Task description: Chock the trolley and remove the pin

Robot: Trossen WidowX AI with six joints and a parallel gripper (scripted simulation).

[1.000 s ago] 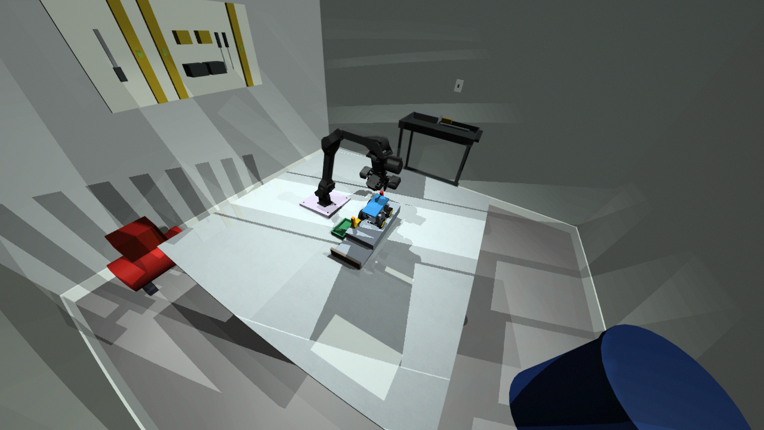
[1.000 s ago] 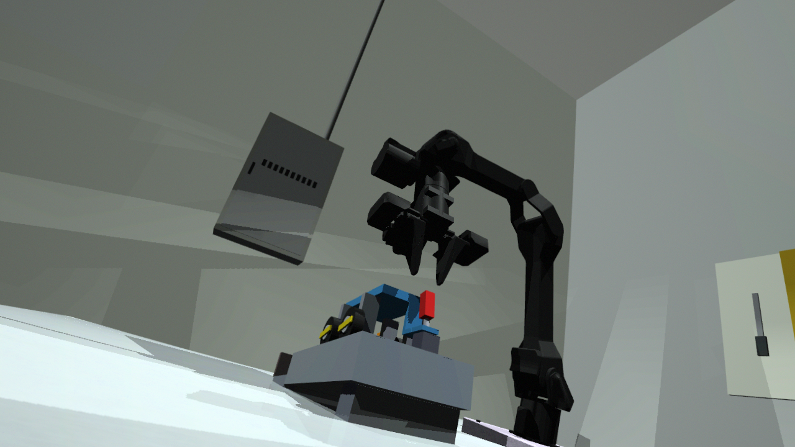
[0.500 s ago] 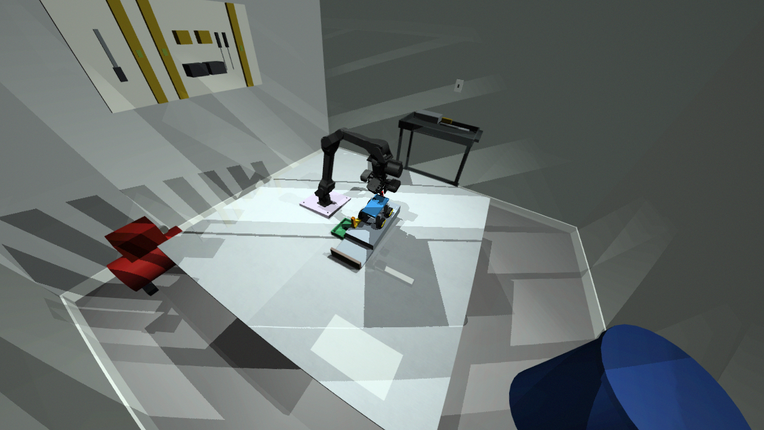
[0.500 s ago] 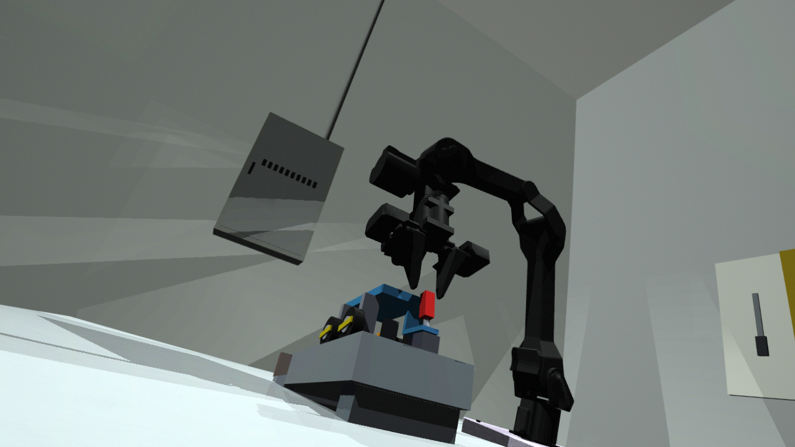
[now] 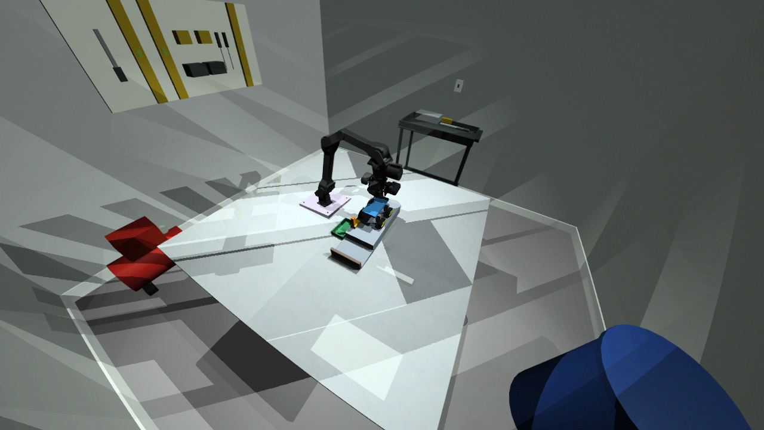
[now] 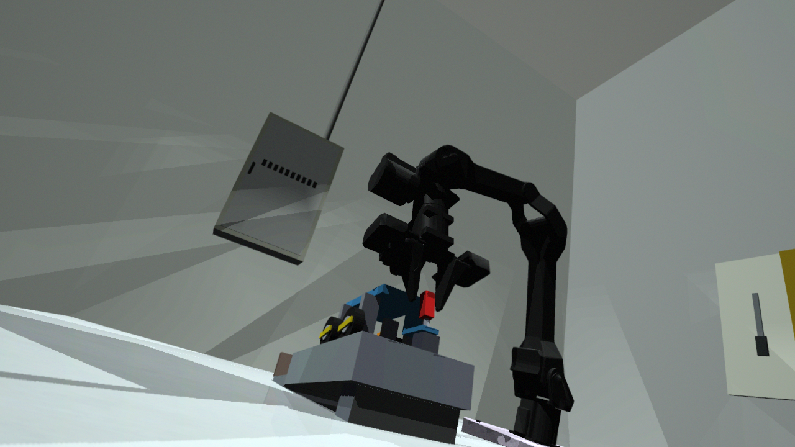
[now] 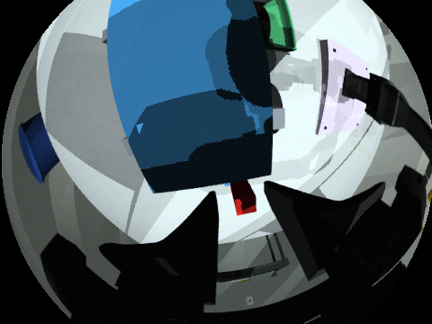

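Right now the stop pin is 10 mm to the left of my gripper tip and 20 mm below it. Also, from my gripper tip: green tray 80 mm behind, 200 mm to the right, 160 mm below; then grey ramp 30 mm ahead, 90 mm to the right, 100 mm below; then blue trolley 30 mm ahead, 90 mm to the right, 40 mm below.
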